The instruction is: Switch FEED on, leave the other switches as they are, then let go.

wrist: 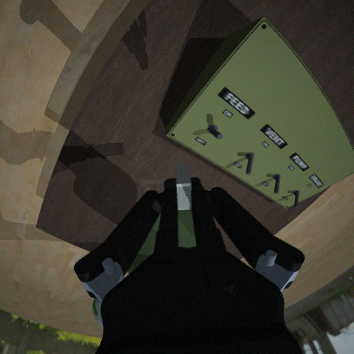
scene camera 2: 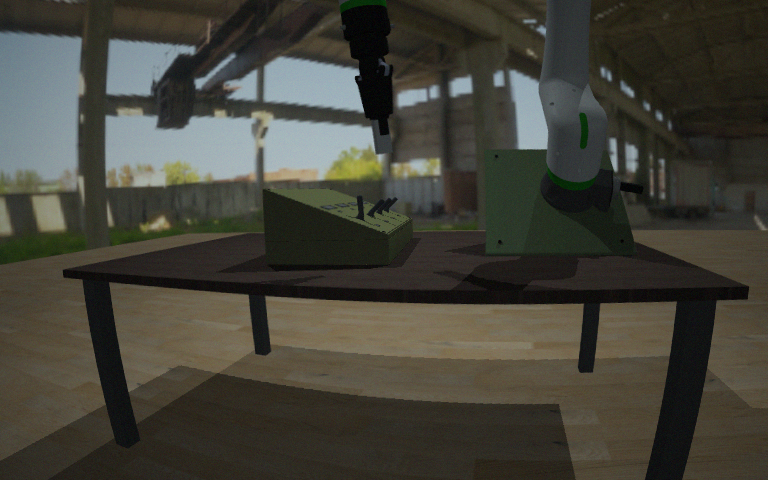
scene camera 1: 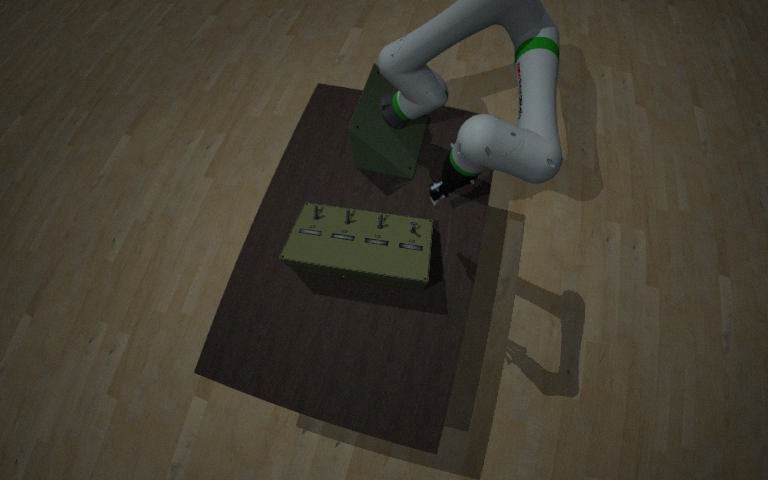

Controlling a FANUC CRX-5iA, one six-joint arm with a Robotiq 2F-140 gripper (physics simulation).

Path:
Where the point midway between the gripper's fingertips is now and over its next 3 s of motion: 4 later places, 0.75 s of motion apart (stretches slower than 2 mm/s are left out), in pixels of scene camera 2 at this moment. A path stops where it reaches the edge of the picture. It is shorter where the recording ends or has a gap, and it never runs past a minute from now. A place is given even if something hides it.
The gripper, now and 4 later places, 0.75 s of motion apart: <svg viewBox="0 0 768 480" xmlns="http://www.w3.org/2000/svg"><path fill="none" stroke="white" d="M384 153L377 179L366 200L365 199L365 198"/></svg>

